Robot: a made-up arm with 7 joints. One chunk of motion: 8 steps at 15 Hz.
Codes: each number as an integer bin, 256 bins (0 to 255) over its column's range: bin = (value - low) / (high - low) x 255, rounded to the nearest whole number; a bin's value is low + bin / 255 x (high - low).
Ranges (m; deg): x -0.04..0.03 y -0.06..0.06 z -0.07..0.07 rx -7..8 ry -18..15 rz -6..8
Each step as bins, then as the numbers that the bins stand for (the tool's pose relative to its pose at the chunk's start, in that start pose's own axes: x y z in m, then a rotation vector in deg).
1 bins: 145 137 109 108 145 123
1 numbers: -0.0002 0.0045 -0.0102 -0.65 0.76 0.75
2 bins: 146 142 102 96 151 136
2 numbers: 0.0001 0.0068 -0.0140 -1.35 1.54 1.47
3 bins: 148 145 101 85 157 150
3 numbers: 0.0006 0.0082 -0.0145 -2.00 2.32 2.24
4 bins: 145 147 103 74 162 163
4 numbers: -0.0002 0.0092 -0.0135 -2.65 2.96 2.95
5 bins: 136 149 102 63 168 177
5 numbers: -0.0027 0.0101 -0.0140 -3.29 3.74 3.72
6 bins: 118 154 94 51 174 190
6 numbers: -0.0076 0.0125 -0.0184 -4.00 4.52 4.43
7 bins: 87 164 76 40 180 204
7 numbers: -0.0161 0.0172 -0.0283 -4.65 5.29 5.20
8 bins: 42 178 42 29 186 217
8 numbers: -0.0285 0.0238 -0.0469 -5.29 6.07 5.91
